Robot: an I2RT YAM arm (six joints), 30 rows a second.
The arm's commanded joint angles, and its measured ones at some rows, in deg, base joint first. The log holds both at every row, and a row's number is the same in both.
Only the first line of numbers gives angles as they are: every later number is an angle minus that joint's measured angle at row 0.
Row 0, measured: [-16.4, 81.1, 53.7, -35.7, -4.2, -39.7]
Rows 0 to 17, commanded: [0.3, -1.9, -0.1, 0.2, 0.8, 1.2]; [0.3, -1.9, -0.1, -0.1, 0.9, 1.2]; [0.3, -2.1, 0.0, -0.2, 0.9, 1.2]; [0.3, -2.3, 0.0, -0.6, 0.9, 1.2]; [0.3, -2.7, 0.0, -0.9, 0.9, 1.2]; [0.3, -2.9, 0.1, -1.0, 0.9, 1.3]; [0.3, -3.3, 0.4, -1.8, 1.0, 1.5]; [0.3, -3.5, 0.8, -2.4, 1.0, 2.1]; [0.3, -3.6, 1.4, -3.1, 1.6, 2.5]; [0.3, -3.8, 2.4, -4.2, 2.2, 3.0]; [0.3, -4.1, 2.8, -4.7, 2.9, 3.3]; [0.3, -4.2, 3.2, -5.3, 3.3, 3.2]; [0.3, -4.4, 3.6, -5.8, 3.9, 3.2]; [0.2, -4.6, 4.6, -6.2, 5.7, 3.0]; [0.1, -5.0, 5.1, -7.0, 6.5, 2.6]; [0.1, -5.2, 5.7, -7.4, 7.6, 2.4]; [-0.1, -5.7, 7.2, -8.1, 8.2, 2.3]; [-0.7, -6.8, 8.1, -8.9, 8.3, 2.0]
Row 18, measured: [-0.1, -3.0, 3.6, -6.4, 5.1, 1.5]
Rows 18 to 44, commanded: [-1.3, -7.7, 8.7, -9.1, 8.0, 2.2]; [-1.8, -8.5, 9.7, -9.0, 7.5, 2.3]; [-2.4, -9.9, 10.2, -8.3, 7.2, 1.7]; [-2.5, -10.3, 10.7, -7.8, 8.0, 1.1]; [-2.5, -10.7, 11.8, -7.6, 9.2, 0.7]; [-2.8, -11.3, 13.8, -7.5, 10.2, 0.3]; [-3.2, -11.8, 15.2, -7.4, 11.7, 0.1]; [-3.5, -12.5, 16.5, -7.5, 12.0, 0.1]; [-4.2, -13.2, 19.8, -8.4, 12.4, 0.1]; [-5.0, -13.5, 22.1, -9.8, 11.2, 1.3]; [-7.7, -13.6, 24.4, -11.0, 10.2, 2.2]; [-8.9, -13.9, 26.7, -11.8, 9.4, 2.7]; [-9.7, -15.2, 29.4, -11.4, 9.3, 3.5]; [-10.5, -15.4, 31.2, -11.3, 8.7, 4.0]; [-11.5, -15.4, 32.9, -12.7, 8.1, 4.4]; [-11.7, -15.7, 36.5, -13.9, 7.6, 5.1]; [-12.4, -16.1, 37.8, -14.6, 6.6, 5.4]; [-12.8, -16.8, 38.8, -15.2, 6.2, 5.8]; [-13.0, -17.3, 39.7, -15.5, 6.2, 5.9]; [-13.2, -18.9, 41.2, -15.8, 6.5, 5.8]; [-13.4, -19.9, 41.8, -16.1, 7.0, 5.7]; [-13.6, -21.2, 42.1, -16.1, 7.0, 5.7]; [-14.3, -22.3, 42.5, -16.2, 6.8, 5.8]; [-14.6, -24.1, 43.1, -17.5, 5.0, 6.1]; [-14.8, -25.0, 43.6, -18.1, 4.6, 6.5]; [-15.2, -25.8, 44.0, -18.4, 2.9, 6.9]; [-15.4, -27.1, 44.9, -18.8, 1.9, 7.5]
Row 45, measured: [-14.9, -24.4, 42.1, -15.8, 6.5, 4.8]
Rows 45 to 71, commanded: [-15.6, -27.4, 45.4, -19.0, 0.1, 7.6]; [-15.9, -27.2, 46.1, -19.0, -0.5, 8.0]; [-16.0, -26.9, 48.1, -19.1, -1.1, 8.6]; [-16.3, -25.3, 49.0, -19.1, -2.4, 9.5]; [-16.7, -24.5, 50.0, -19.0, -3.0, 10.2]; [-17.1, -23.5, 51.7, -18.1, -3.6, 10.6]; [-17.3, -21.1, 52.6, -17.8, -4.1, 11.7]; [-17.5, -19.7, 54.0, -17.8, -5.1, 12.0]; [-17.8, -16.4, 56.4, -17.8, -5.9, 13.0]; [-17.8, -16.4, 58.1, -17.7, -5.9, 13.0]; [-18.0, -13.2, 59.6, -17.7, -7.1, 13.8]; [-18.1, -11.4, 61.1, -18.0, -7.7, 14.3]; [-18.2, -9.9, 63.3, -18.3, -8.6, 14.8]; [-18.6, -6.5, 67.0, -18.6, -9.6, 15.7]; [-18.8, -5.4, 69.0, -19.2, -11.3, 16.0]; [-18.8, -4.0, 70.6, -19.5, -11.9, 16.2]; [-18.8, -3.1, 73.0, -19.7, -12.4, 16.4]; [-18.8, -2.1, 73.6, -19.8, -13.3, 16.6]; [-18.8, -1.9, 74.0, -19.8, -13.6, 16.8]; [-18.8, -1.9, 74.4, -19.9, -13.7, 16.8]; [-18.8, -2.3, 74.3, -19.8, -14.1, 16.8]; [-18.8, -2.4, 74.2, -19.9, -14.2, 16.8]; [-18.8, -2.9, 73.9, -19.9, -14.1, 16.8]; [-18.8, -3.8, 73.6, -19.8, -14.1, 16.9]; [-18.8, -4.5, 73.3, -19.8, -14.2, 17.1]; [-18.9, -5.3, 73.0, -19.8, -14.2, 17.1]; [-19.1, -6.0, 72.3, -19.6, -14.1, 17.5]
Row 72, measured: [-18.9, -1.0, 70.7, -20.9, -11.1, 15.3]
